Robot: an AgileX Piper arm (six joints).
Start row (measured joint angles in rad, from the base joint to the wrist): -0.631, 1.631, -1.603, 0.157, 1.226, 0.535
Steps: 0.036, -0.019, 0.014, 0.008, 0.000, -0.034; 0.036, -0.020, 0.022, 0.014, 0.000, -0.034; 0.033, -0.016, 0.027, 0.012, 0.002, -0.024; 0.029, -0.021, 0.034, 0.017, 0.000, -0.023; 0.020, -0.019, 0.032, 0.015, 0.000, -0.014; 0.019, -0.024, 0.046, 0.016, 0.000, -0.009; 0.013, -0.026, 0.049, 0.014, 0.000, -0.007
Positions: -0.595, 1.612, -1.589, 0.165, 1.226, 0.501; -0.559, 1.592, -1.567, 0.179, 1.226, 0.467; -0.526, 1.576, -1.540, 0.191, 1.228, 0.443; -0.497, 1.555, -1.506, 0.208, 1.228, 0.420; -0.477, 1.536, -1.474, 0.223, 1.228, 0.406; -0.458, 1.512, -1.428, 0.239, 1.228, 0.397; -0.445, 1.486, -1.379, 0.253, 1.228, 0.390
